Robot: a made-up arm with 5 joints.
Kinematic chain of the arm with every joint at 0, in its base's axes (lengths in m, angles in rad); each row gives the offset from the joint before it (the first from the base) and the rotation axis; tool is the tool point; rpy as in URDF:
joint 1: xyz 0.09 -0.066 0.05 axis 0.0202 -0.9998 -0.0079
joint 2: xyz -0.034 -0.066 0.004 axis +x
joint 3: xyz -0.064 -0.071 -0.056 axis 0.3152 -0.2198 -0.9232
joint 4: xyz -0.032 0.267 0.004 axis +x
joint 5: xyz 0 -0.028 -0.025 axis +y
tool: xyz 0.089 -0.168 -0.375 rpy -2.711 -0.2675 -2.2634
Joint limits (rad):
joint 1: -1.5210..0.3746
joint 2: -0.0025..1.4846
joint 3: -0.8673..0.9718
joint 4: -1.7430..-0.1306
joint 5: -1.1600..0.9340
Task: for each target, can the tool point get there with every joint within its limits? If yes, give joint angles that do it. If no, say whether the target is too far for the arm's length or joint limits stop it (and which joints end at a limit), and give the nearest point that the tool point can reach.
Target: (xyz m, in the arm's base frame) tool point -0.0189 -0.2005 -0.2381
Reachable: yes | joints -0.8117 0.7434 0.6883 -0.4918 -0.6995
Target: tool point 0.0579 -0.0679 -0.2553
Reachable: yes | joints -0.4078 0.4106 -0.4558 -0.3866 -0.4399
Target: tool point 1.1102 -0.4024 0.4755
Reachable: no: too far | nearest point 0.4077 -0.2841 0.1807 | short by 0.771 m
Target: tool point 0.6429 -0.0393 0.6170
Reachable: no: joint limits stop it (at a limit: joint 3, joint 4, joint 5) | nearest point 0.3510 -0.0886 0.3166 | short by 0.422 m
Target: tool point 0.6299 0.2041 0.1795
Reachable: no: joint limits stop it (at a limit: joint 3, joint 4, joint 5) | nearest point 0.4030 0.0614 0.1247 | short by 0.274 m
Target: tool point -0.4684 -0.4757 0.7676
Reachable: no: too far | nearest point -0.2323 -0.3340 0.4189 | short by 0.444 m
